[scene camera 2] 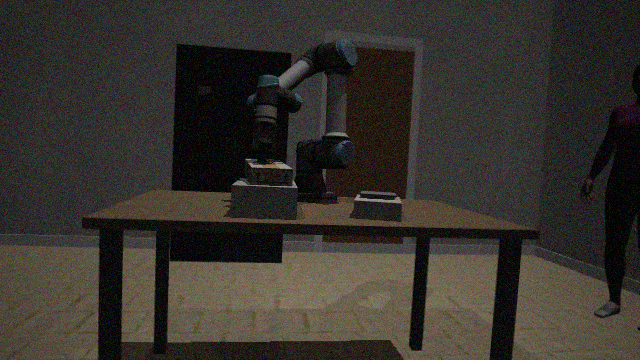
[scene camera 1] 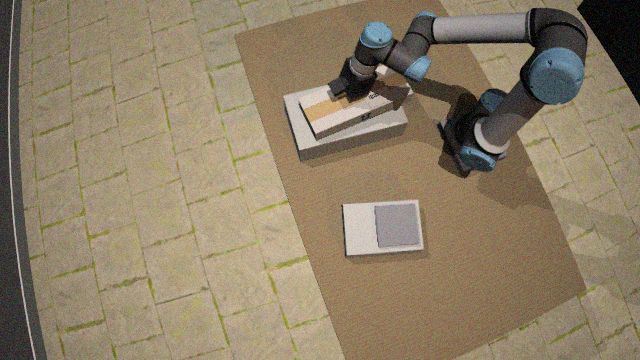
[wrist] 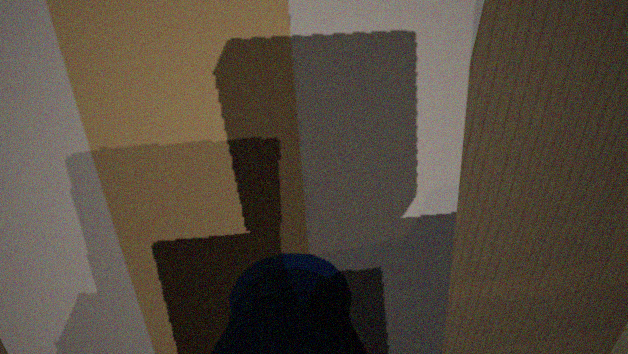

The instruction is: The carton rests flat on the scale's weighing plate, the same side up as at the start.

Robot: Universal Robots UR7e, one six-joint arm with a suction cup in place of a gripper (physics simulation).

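Places are measured from the arm's base along level axes (x ahead, y left, z up), in metres.
Pixels of known places: hand, its tool point: (wrist: 296,268); arm's base, origin of its link: (scene camera 2: 309,192).
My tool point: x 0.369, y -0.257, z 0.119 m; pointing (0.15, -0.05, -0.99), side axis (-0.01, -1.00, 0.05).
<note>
Ahead of a thing's pixels: the offset from my tool point to its top centre. Level surfaces: height alone.
The carton {0.015 m back, 0.020 m left, 0.021 m up} (scene camera 1: 320,112) (scene camera 2: 272,176) (wrist: 170,90), white with an orange strip along its top and dark marks on its side, sits on a pale grey block {0.018 m ahead, 0.017 m left, 0.054 m down} (scene camera 1: 350,142) (scene camera 2: 264,201). Its far end looks slightly raised. My suction gripper (scene camera 1: 356,97) (scene camera 2: 263,159) (wrist: 290,280) points down onto the carton's top and appears attached to it; the contact itself is hidden. The white scale {0.079 m ahead, 0.404 m left, 0.077 m down} (scene camera 1: 359,229) (scene camera 2: 377,210) stands apart on the table, with its grey weighing plate {0.043 m ahead, 0.418 m left, 0.077 m down} (scene camera 1: 397,225) (scene camera 2: 377,195) bare.
The block and scale stand on a brown table {0.152 m down} (scene camera 1: 450,280) (scene camera 2: 200,220). The arm's base (scene camera 1: 477,150) (scene camera 2: 320,172) stands behind them. A person (scene camera 2: 620,165) stands at the right in scene camera 2. Arm shadows fall across the carton and the table.
</note>
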